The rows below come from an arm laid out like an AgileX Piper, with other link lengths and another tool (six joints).
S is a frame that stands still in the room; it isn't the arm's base.
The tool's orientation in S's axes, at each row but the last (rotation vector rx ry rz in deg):
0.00, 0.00, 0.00
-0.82, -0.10, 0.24
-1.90, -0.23, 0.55
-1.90, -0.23, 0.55
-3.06, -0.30, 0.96
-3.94, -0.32, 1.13
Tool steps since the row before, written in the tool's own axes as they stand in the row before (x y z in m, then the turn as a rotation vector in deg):
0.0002, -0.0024, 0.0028, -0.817, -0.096, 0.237
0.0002, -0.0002, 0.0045, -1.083, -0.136, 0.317
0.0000, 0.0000, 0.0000, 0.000, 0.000, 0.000
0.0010, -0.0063, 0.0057, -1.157, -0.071, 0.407
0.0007, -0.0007, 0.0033, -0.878, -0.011, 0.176
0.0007, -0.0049, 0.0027, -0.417, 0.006, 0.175
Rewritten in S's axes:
0.0002, -0.0024, 0.0028, -0.817, -0.096, 0.237
0.0002, -0.0001, 0.0045, -1.083, -0.136, 0.317
0.0000, 0.0000, 0.0000, 0.000, 0.000, 0.000
0.0010, -0.0061, 0.0059, -1.158, -0.069, 0.405
0.0007, -0.0005, 0.0033, -0.879, -0.016, 0.172
0.0008, -0.0047, 0.0030, -0.418, 0.010, 0.172

